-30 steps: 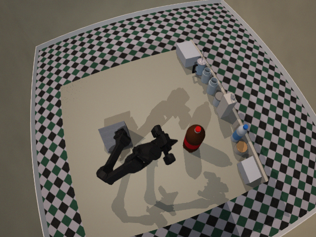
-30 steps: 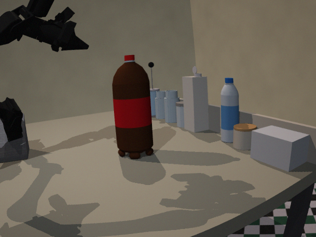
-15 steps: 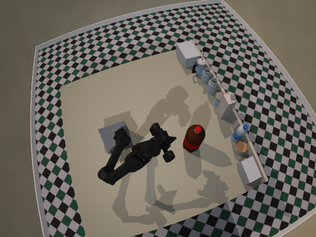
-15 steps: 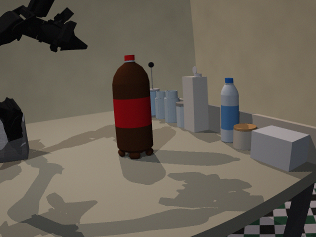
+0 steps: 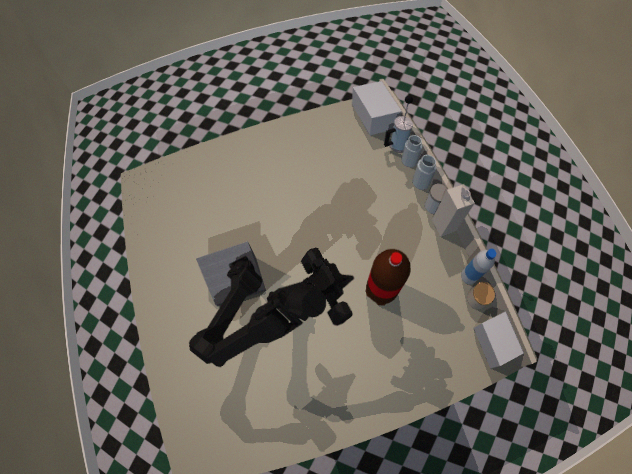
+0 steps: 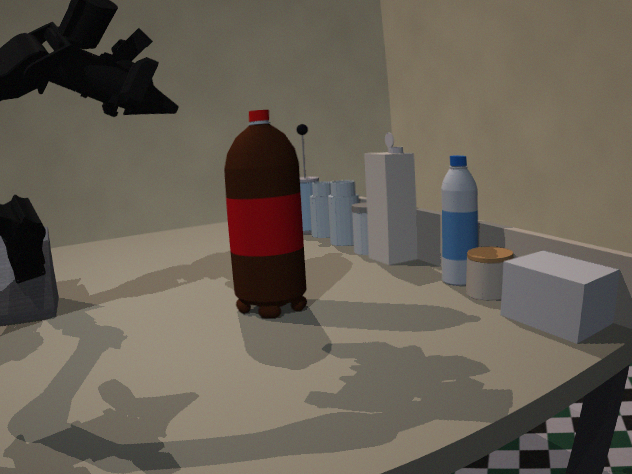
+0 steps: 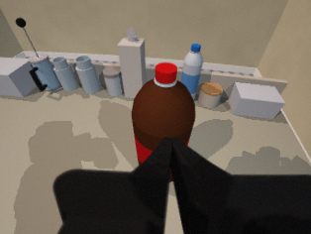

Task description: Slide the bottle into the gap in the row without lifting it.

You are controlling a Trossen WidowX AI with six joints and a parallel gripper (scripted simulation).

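My gripper is now 18 cm above the brown cola bottle and 16 cm short of it. Also, from my hand: blue-capped water bottle 47 cm ahead, 22 cm below, 11 cm to the right; then french press 52 cm ahead, 49 cm to the left, 19 cm below; then cork-lidded jar 45 cm ahead, 29 cm below, 19 cm to the right.
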